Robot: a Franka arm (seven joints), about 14 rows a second.
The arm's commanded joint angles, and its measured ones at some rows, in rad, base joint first. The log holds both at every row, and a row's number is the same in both.
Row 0, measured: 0.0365, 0.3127, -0.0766, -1.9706, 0.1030, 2.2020, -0.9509
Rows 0 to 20, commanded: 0.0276, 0.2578, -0.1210, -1.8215, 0.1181, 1.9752, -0.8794; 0.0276, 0.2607, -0.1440, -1.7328, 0.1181, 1.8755, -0.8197; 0.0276, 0.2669, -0.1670, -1.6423, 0.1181, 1.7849, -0.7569; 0.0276, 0.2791, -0.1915, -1.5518, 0.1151, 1.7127, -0.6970; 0.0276, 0.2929, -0.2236, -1.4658, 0.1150, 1.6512, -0.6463; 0.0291, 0.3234, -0.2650, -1.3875, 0.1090, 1.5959, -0.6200; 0.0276, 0.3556, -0.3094, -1.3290, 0.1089, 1.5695, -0.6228; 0.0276, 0.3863, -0.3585, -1.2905, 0.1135, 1.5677, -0.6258; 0.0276, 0.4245, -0.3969, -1.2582, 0.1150, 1.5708, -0.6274; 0.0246, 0.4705, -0.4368, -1.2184, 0.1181, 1.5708, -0.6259; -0.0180, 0.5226, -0.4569, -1.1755, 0.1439, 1.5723, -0.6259; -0.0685, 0.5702, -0.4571, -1.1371, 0.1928, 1.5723, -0.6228; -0.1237, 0.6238, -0.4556, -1.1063, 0.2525, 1.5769, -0.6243; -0.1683, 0.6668, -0.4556, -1.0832, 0.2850, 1.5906, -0.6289; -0.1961, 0.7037, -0.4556, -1.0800, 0.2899, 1.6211, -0.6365; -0.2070, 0.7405, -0.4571, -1.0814, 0.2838, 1.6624, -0.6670; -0.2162, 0.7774, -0.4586, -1.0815, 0.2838, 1.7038, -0.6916; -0.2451, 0.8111, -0.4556, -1.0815, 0.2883, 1.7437, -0.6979; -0.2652, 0.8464, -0.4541, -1.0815, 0.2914, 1.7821, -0.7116; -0.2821, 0.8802, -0.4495, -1.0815, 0.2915, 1.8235, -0.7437; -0.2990, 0.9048, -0.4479, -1.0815, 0.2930, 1.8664, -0.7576
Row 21, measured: -0.2586, 0.8382, -0.4525, -1.1458, 0.2689, 1.8335, -0.7159
